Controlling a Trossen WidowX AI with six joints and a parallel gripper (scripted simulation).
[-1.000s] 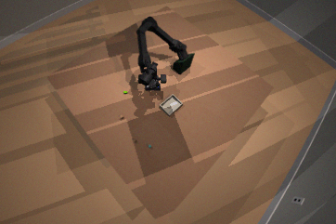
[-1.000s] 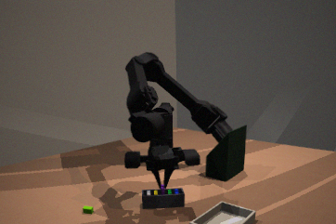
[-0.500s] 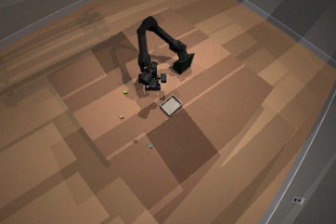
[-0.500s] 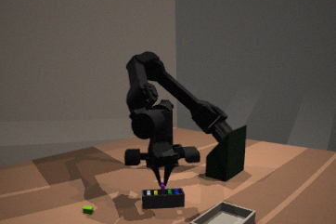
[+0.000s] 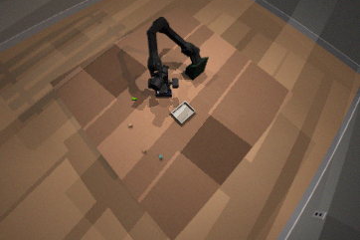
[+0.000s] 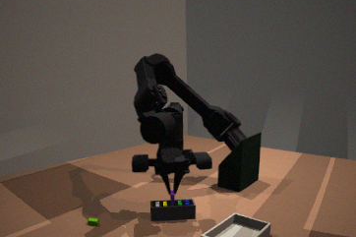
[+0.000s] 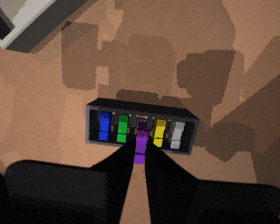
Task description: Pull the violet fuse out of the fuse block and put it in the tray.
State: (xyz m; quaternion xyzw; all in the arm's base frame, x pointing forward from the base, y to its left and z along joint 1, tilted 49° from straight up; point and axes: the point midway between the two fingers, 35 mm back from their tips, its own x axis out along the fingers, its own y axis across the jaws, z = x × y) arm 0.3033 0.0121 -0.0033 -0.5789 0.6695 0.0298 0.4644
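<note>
The grey tray lies 190 mm to the left of my gripper tip, 60 mm below it and 20 mm behind it. The rest, counted from my gripper tip: violet fuse 10 mm below.
</note>
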